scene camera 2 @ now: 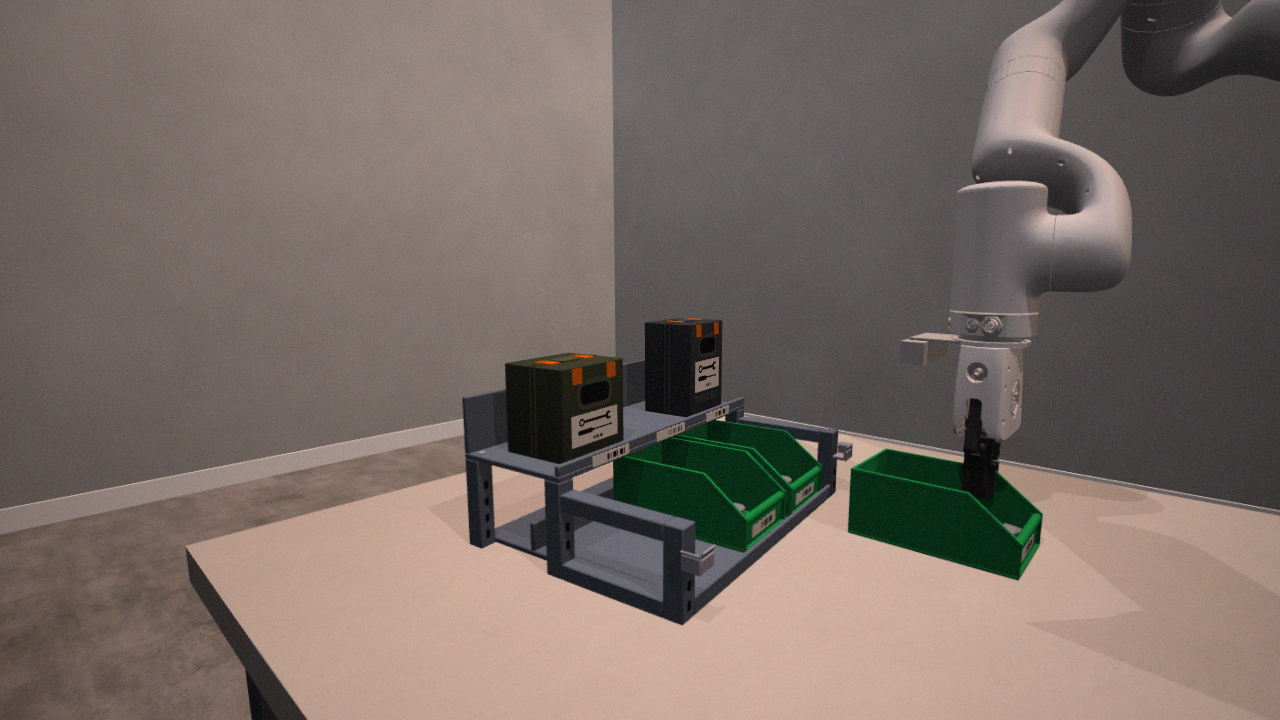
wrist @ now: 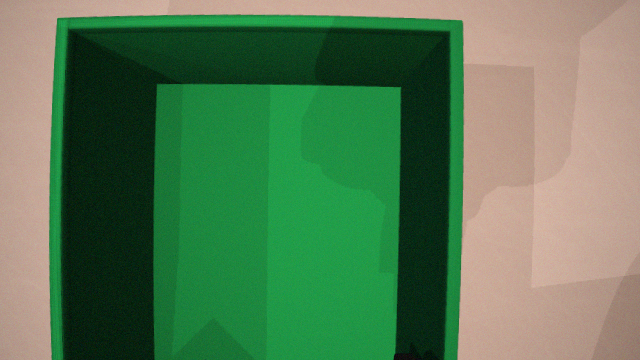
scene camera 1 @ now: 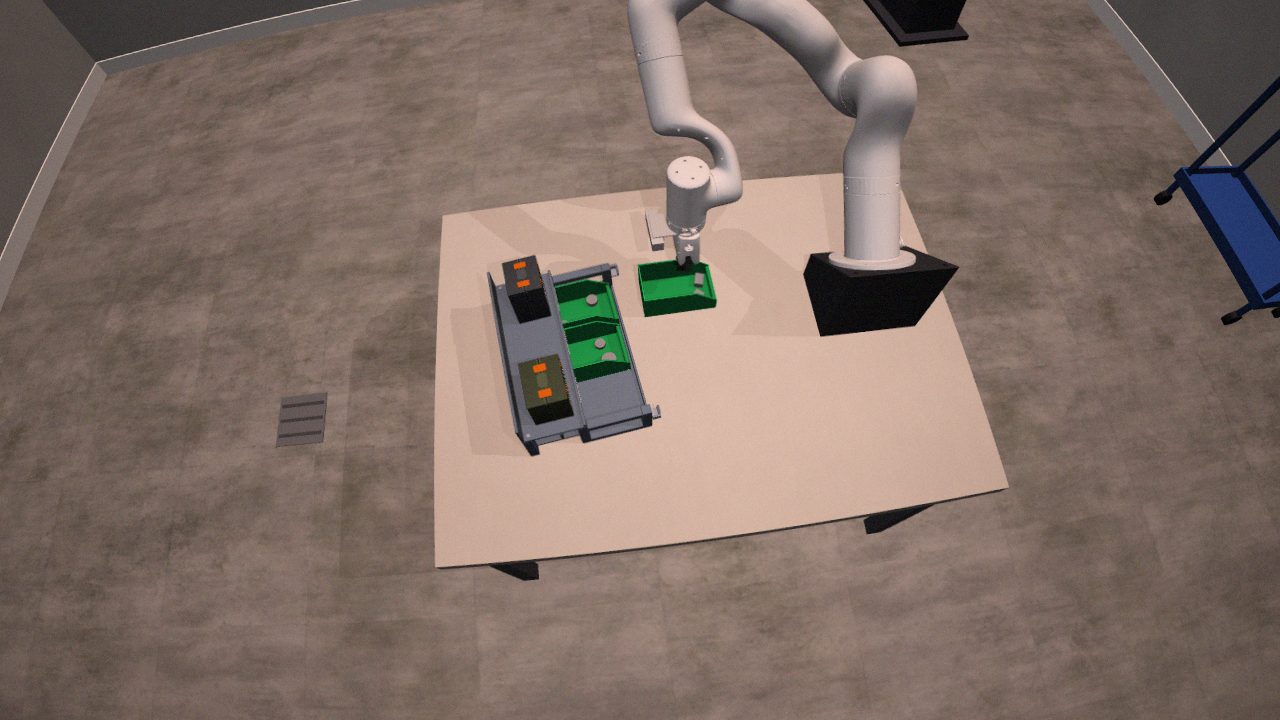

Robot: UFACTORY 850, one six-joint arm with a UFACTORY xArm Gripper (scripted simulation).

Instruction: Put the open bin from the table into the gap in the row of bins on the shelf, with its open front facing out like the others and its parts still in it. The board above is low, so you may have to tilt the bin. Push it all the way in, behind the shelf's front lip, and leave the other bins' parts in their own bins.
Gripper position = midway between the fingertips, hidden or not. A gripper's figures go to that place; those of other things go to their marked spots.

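My gripper (scene camera 2: 978, 495), 0.8 m from the lens. Green bin (scene camera 2: 933, 516), 0.72 m from the lens.
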